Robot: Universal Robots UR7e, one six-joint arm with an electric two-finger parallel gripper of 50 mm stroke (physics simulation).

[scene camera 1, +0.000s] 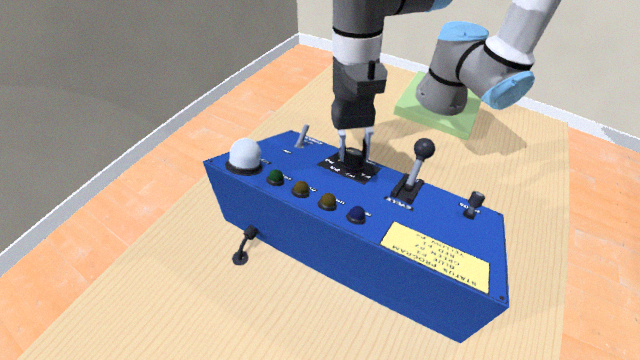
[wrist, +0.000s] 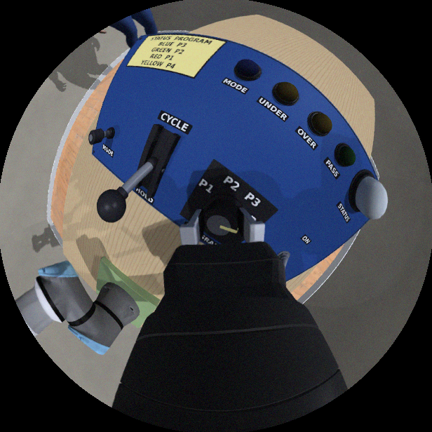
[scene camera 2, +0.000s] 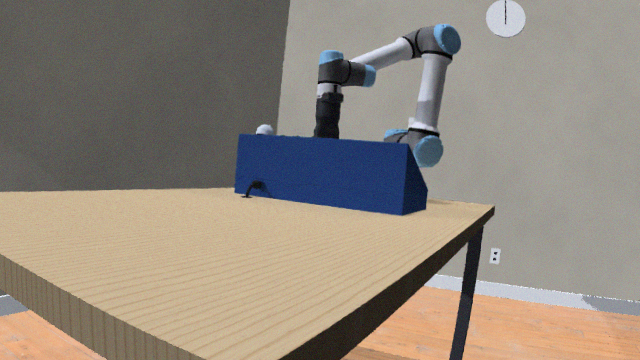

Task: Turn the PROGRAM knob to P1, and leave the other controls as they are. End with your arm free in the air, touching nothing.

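Places are measured from the arm's base along level axes (x ahead, y left, z up), in metres.
Where they show: gripper, fingertip midpoint: [scene camera 1: 353, 156]; arm's base, link origin: [scene camera 1: 440, 99].
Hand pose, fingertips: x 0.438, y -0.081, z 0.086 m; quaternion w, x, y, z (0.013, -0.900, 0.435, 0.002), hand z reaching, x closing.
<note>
Each offset is from my fingertips to the top centre of the thing. "pt": to the spot under its first point.
The PROGRAM knob @[0.004 m back, 0.003 m right, 0.012 m up] [scene camera 1: 354, 158] [wrist: 218, 226] is round and black, on a black plate @[pt 0.033 m ahead, 0.033 m right, 0.012 m down] [scene camera 1: 330, 165] [wrist: 215, 172] on the blue panel. Its yellow pointer line [wrist: 228, 229] points right and slightly down in the wrist view, toward the finger on the P4 side. The labels P1 [wrist: 205, 186], P2 [wrist: 231, 183] and P3 [wrist: 252, 199] are readable; P4 is mostly hidden by that finger. My gripper [scene camera 1: 355, 156] [wrist: 220, 217] points down and is shut on the knob, one finger on each side. In scene camera 2 the fingers are hidden behind the box.
The CYCLE lever @[0.023 m back, 0.117 m left, 0.025 m up] [scene camera 1: 416, 167] [wrist: 131, 187] stands beside the knob, with the small MODE switch @[pt 0.005 m ahead, 0.236 m left, 0.006 m up] [scene camera 1: 474, 204] [wrist: 101, 135] beyond. The toggle switch @[pt 0.008 m back, 0.119 m right, 0.006 m down] [scene camera 1: 303, 136] and white STATUS dome @[pt 0.158 m ahead, 0.119 m right, 0.079 m up] [scene camera 1: 245, 154] [scene camera 2: 264, 129] [wrist: 372, 197] are on the other side. Several dark round lamps line the panel's edge.
</note>
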